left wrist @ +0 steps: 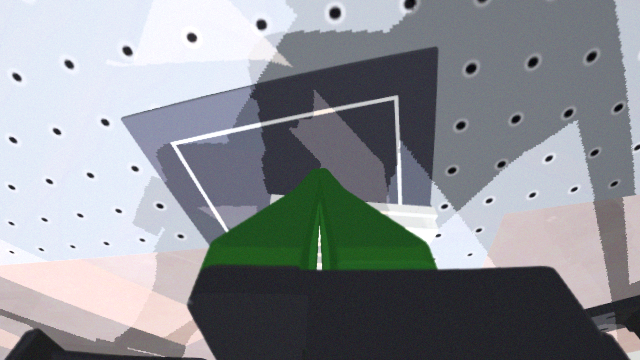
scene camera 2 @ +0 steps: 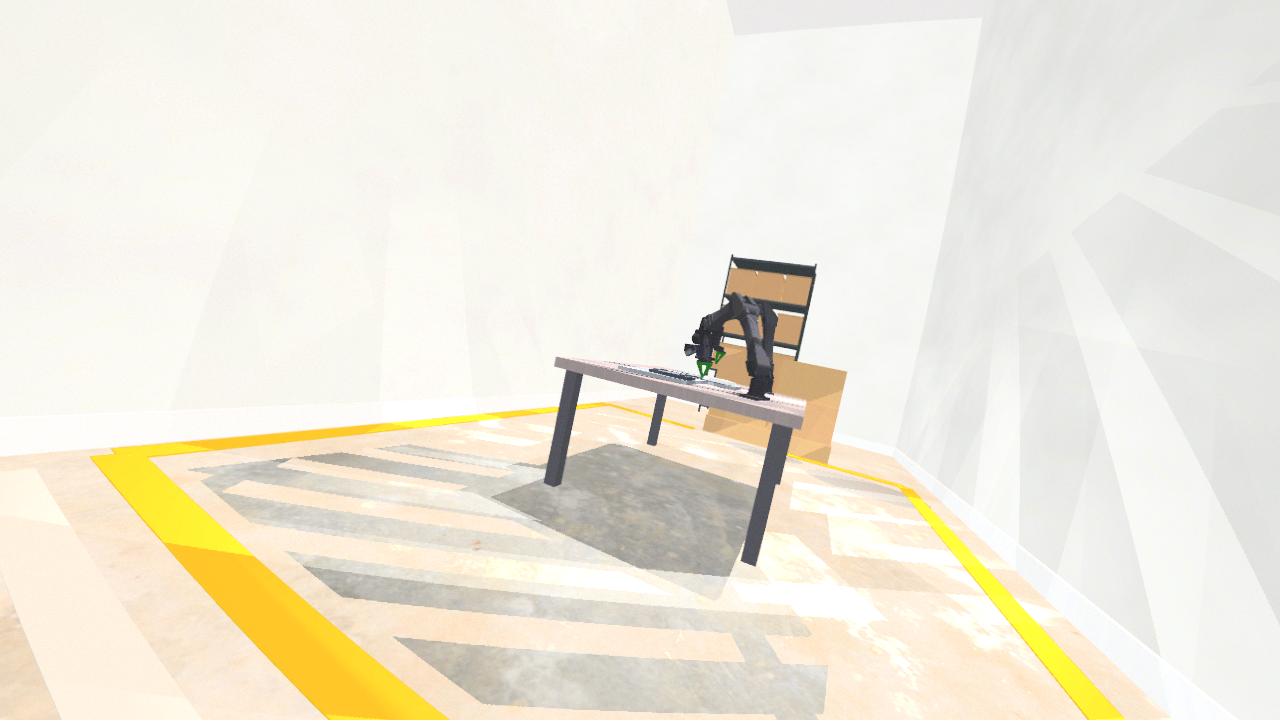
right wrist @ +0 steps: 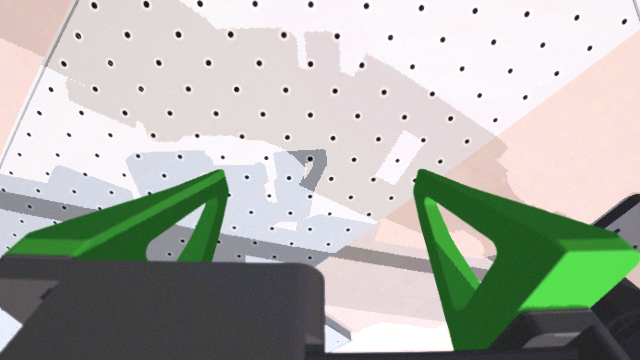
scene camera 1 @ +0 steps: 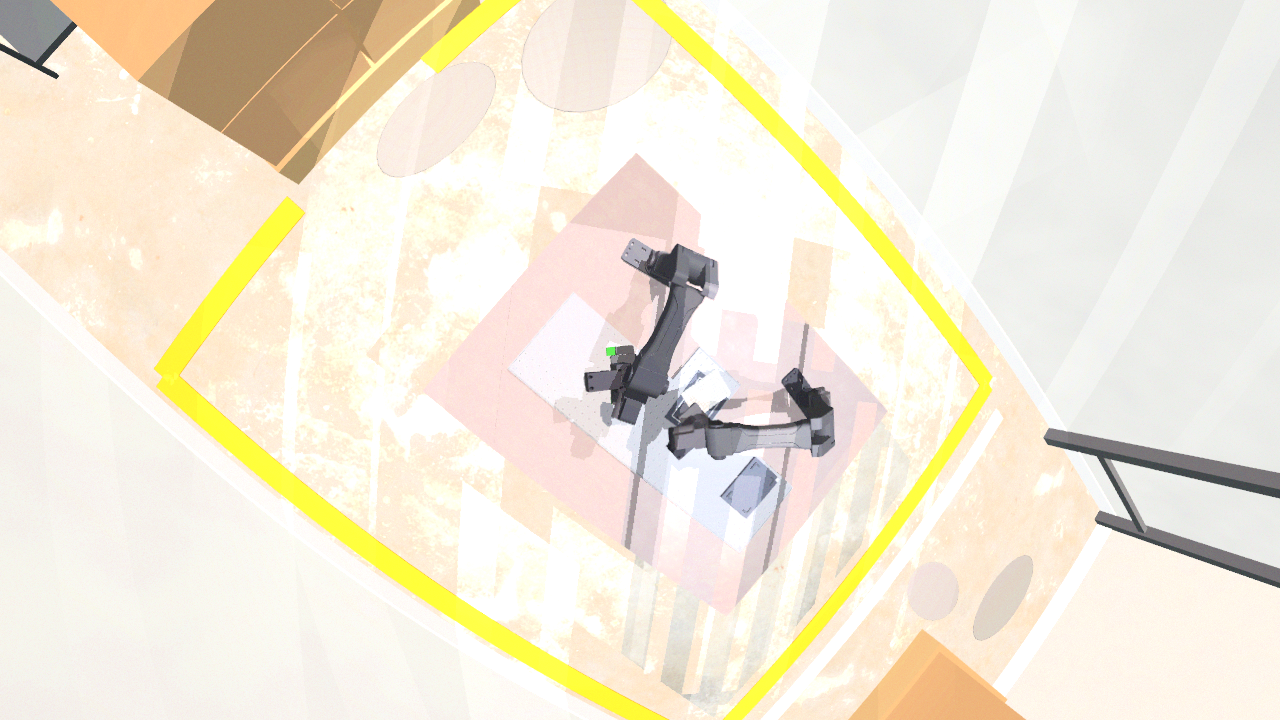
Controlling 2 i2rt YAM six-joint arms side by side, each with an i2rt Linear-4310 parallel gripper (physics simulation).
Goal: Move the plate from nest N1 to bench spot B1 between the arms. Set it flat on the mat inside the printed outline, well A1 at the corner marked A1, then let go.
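Places are measured from the left arm's base along level axes (x ahead, y left, z up), in centimetres.
Pixels of known places: left gripper, between the fingertips: (left wrist: 319,180) (scene camera 2: 702,377) (scene camera 1: 688,414); right gripper, between the fingertips: (right wrist: 320,180); left arm's base, origin of its link: (scene camera 2: 755,398) (scene camera 1: 804,397); right arm's base, origin of its link: (scene camera 1: 655,265).
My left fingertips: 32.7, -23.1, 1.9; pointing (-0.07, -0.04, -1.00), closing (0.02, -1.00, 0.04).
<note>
Ahead of a thing's pixels: the offset from my left fingertips to its top centre, as dx, dy, dz. "*": to the spot under its first point. Level surfaces: height alone.
The white plate {-8.1, -1.1, +1.0} (scene camera 1: 707,391) (left wrist: 415,216) is at the dark mat {dz -0.4} (left wrist: 350,75), whose printed white outline {* +2.8, +1.4, -0.4} (left wrist: 285,120) shows in the left wrist view. The closed fingers cover most of the plate there; its far edge shows on both sides of them. My left gripper (left wrist: 319,180) is shut, its green fingertips together with nothing between them, in front of the plate as seen from the wrist. My right gripper (right wrist: 320,180) is open and empty above the perforated board {dz -0.6} (right wrist: 310,50). The A1 mark cannot be made out.
A second dark mat (scene camera 1: 750,487) lies at the lower right of the board in scene camera 1. The pinkish table (scene camera 1: 501,358) (scene camera 2: 662,390) carries both arms, whose wrists are close together near the plate. A shelf unit and a large carton stand behind the table in scene camera 2.
</note>
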